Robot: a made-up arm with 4 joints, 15 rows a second.
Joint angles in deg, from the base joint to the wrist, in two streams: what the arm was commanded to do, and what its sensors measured. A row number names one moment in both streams.
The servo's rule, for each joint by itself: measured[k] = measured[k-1] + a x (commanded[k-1-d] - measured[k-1]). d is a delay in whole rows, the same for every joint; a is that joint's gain. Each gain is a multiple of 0.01, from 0.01 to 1. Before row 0 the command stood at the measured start. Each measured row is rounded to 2 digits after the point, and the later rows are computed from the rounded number. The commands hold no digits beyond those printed.
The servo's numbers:
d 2
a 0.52 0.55 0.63 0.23
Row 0, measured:
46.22, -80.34, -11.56, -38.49
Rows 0 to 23, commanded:
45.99, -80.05, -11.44, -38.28
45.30, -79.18, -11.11, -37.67
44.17, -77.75, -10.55, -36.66
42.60, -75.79, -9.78, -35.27
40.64, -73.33, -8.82, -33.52
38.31, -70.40, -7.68, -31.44
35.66, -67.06, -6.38, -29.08
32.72, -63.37, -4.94, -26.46
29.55, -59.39, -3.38, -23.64
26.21, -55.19, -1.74, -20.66
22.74, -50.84, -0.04, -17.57
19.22, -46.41, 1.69, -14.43
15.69, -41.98, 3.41, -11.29
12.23, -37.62, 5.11, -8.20
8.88, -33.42, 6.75, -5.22
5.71, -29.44, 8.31, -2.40
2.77, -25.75, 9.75, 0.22
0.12, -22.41, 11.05, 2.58
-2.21, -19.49, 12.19, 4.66
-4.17, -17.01, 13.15, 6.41
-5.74, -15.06, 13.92, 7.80
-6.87, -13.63, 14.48, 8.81
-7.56, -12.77, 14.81, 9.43
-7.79, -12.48, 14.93, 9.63
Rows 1 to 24, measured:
46.22, -80.34, -11.56, -38.49
46.22, -80.34, -11.56, -38.49
46.10, -80.18, -11.48, -38.44
45.68, -79.63, -11.25, -38.26
44.89, -78.60, -10.81, -37.89
43.70, -77.05, -10.16, -37.29
42.11, -75.00, -9.32, -36.42
40.13, -72.47, -8.29, -35.27
37.81, -69.49, -7.09, -33.85
35.16, -66.12, -5.74, -32.15
32.24, -62.42, -4.25, -30.19
29.10, -58.44, -2.67, -28.00
25.79, -54.26, -1.01, -25.60
22.37, -49.94, 0.69, -23.03
18.90, -45.56, 2.40, -20.33
15.43, -41.19, 4.11, -17.54
12.02, -36.92, 5.77, -14.71
8.74, -32.81, 7.37, -11.88
5.64, -28.93, 8.87, -9.10
2.77, -25.34, 10.24, -6.41
0.18, -22.12, 11.47, -3.86
-2.08, -19.31, 12.53, -1.50
-3.98, -16.97, 13.41, 0.64
-5.48, -15.13, 14.08, 2.52

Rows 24 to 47, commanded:
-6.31, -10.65, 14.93, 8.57
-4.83, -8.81, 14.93, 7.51
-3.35, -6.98, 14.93, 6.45
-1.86, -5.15, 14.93, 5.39
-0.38, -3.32, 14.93, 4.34
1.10, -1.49, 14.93, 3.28
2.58, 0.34, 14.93, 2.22
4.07, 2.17, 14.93, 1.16
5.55, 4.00, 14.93, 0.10
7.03, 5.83, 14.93, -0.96
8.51, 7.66, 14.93, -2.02
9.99, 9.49, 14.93, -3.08
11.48, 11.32, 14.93, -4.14
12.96, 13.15, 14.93, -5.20
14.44, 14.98, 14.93, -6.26
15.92, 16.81, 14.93, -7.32
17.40, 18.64, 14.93, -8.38
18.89, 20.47, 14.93, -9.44
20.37, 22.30, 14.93, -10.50
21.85, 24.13, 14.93, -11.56
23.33, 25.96, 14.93, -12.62
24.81, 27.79, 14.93, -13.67
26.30, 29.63, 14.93, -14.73
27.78, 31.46, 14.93, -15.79
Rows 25 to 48, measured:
-6.56, -13.83, 14.54, 4.11
-7.20, -13.09, 14.79, 5.38
-6.74, -11.75, 14.88, 6.11
-5.75, -10.13, 14.91, 6.43
-4.50, -8.40, 14.92, 6.43
-3.13, -6.61, 14.93, 6.19
-1.70, -4.80, 14.93, 5.76
-0.24, -2.98, 14.93, 5.19
1.23, -1.15, 14.93, 4.51
2.71, 0.68, 14.93, 3.74
4.19, 2.51, 14.93, 2.90
5.67, 4.34, 14.93, 2.01
7.15, 6.17, 14.93, 1.08
8.63, 8.00, 14.93, 0.12
10.11, 9.83, 14.93, -0.86
11.59, 11.66, 14.93, -1.86
13.07, 13.49, 14.93, -2.87
14.55, 15.32, 14.93, -3.89
16.03, 17.15, 14.93, -4.92
17.52, 18.98, 14.93, -5.96
19.00, 20.81, 14.93, -7.00
20.48, 22.64, 14.93, -8.05
21.96, 24.47, 14.93, -9.10
23.44, 26.30, 14.93, -10.15

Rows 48 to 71, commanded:
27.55, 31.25, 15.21, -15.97
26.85, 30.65, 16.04, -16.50
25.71, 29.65, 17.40, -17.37
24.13, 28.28, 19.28, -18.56
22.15, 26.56, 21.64, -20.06
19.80, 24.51, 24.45, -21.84
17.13, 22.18, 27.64, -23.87
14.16, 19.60, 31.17, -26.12
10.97, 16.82, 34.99, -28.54
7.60, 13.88, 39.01, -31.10
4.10, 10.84, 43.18, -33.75
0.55, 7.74, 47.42, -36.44
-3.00, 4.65, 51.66, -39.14
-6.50, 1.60, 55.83, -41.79
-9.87, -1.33, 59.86, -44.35
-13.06, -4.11, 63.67, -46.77
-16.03, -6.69, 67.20, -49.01
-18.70, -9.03, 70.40, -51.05
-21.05, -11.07, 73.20, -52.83
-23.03, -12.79, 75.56, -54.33
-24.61, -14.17, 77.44, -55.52
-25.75, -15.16, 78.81, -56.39
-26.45, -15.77, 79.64, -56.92
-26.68, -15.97, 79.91, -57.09
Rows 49 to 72, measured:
24.93, 28.13, 14.93, -11.20
26.41, 29.96, 14.93, -12.26
27.00, 30.67, 15.11, -13.11
26.92, 30.66, 15.70, -13.89
26.29, 30.10, 16.77, -14.69
25.17, 29.10, 18.35, -15.58
23.60, 27.70, 20.42, -16.61
21.62, 25.95, 22.96, -17.81
19.29, 23.88, 25.91, -19.20
16.62, 21.53, 29.22, -20.79
13.68, 18.94, 32.86, -22.57
10.52, 16.16, 36.73, -24.53
7.18, 13.23, 40.79, -26.65
3.73, 10.21, 44.97, -28.90
0.23, 7.15, 49.18, -31.26
-3.27, 4.10, 53.37, -33.68
-6.70, 1.11, 57.46, -36.13
-10.01, -1.76, 61.37, -38.58
-13.14, -4.47, 65.04, -40.98
-16.03, -6.98, 68.42, -43.30
-18.64, -9.23, 71.43, -45.49
-20.92, -11.19, 74.03, -47.52
-22.84, -12.83, 76.18, -49.36
-24.35, -14.11, 77.84, -50.98

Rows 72 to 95, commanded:
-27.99, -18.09, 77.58, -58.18
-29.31, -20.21, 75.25, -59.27
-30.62, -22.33, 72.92, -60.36
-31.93, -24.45, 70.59, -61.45
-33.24, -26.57, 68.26, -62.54
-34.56, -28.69, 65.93, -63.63
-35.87, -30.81, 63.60, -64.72
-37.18, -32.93, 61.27, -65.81
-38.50, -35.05, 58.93, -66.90
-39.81, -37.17, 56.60, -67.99
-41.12, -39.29, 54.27, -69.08
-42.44, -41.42, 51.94, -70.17
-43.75, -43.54, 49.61, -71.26
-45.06, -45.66, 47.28, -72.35
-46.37, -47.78, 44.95, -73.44
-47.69, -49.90, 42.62, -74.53
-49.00, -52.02, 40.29, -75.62
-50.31, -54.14, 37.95, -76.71
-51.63, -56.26, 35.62, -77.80
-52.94, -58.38, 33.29, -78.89
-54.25, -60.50, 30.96, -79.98
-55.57, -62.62, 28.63, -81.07
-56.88, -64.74, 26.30, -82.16
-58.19, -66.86, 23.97, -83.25
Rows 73 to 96, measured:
-25.44, -15.02, 78.97, -52.35
-26.08, -15.54, 79.56, -53.44
-27.07, -16.94, 78.31, -54.53
-28.23, -18.74, 76.38, -55.62
-29.47, -20.71, 74.20, -56.71
-30.75, -22.77, 71.93, -57.80
-32.04, -24.86, 69.62, -58.89
-33.35, -26.97, 67.30, -59.98
-34.66, -29.08, 64.97, -61.07
-35.97, -31.20, 62.64, -62.16
-37.29, -33.32, 60.30, -63.25
-38.60, -35.44, 57.97, -64.34
-39.91, -37.56, 55.64, -65.43
-41.23, -39.68, 53.31, -66.52
-42.54, -41.80, 50.98, -67.61
-43.85, -43.92, 48.65, -68.70
-45.16, -46.04, 46.32, -69.79
-46.48, -48.16, 43.99, -70.88
-47.79, -50.28, 41.66, -71.97
-49.10, -52.40, 39.32, -73.06
-50.42, -54.52, 36.99, -74.15
-51.73, -56.64, 34.66, -75.24
-53.04, -58.76, 32.33, -76.33
-54.36, -60.88, 30.00, -77.42

